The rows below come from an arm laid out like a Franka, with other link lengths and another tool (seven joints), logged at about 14 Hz.
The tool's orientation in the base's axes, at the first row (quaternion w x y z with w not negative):
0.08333, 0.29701, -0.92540, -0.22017
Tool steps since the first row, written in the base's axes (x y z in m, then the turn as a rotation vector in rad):
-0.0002, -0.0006, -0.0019, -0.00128, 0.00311, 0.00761
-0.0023, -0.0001, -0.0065, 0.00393, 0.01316, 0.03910
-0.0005, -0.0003, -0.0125, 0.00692, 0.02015, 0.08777
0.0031, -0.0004, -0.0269, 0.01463, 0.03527, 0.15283
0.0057, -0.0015, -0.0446, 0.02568, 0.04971, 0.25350
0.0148, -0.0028, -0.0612, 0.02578, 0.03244, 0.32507
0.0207, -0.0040, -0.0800, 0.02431, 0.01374, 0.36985
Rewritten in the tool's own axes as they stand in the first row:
0.0005, -0.0012, 0.0015, -0.00061, 0.00639, -0.00529
0.0018, -0.0019, 0.0064, -0.00998, 0.02541, -0.03118
0.0003, -0.0057, 0.0111, -0.01536, 0.05120, -0.07280
-0.0029, -0.0142, 0.0229, -0.02895, 0.08796, -0.12743
-0.0048, -0.0244, 0.0375, -0.04400, 0.13879, -0.21493
-0.0118, -0.0376, 0.0492, -0.03228, 0.15890, -0.28477
-0.0163, -0.0501, 0.0638, -0.01907, 0.16653, -0.33087

